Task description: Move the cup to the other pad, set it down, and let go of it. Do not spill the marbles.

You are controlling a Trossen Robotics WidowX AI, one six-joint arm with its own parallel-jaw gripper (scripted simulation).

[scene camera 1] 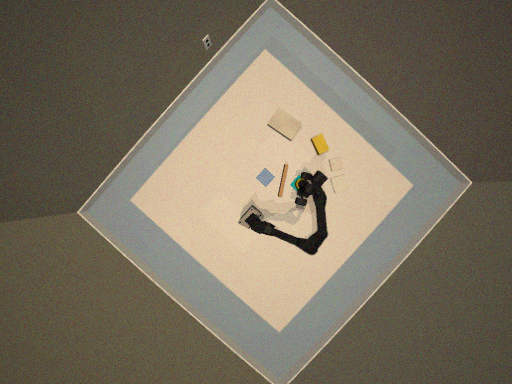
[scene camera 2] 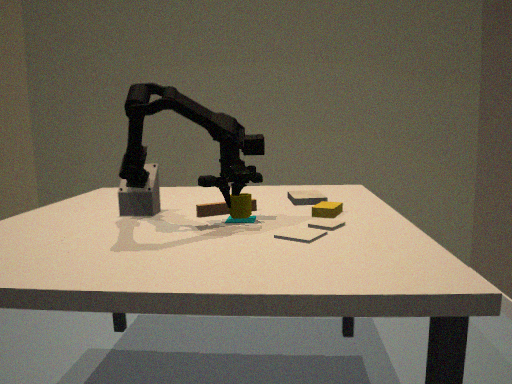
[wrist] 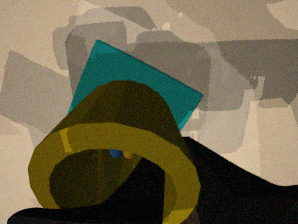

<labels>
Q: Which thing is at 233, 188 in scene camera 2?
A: My gripper.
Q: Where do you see a teal pad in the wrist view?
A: At 106, 63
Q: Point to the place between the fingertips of my gripper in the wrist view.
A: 171, 144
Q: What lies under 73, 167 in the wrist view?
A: An olive-yellow cup.
</labels>
